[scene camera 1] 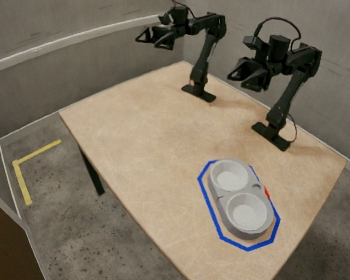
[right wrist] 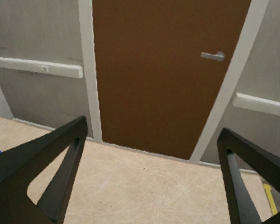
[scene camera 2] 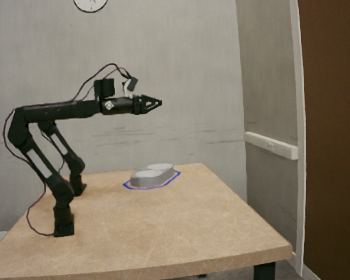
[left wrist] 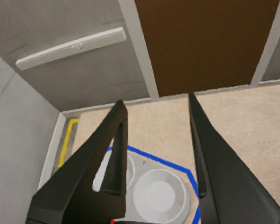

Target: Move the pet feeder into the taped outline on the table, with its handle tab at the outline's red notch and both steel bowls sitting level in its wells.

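Note:
I can see a pet feeder (scene camera 1: 254,187), though in the right wrist view the feeder is out of frame. There is a steel bowl (scene camera 1: 230,175), and there is also a steel bowl (scene camera 1: 247,211). My left gripper (scene camera 1: 234,80) is visible again at (left wrist: 155,101). My right gripper (scene camera 2: 158,102) I find at (right wrist: 154,129) as well.

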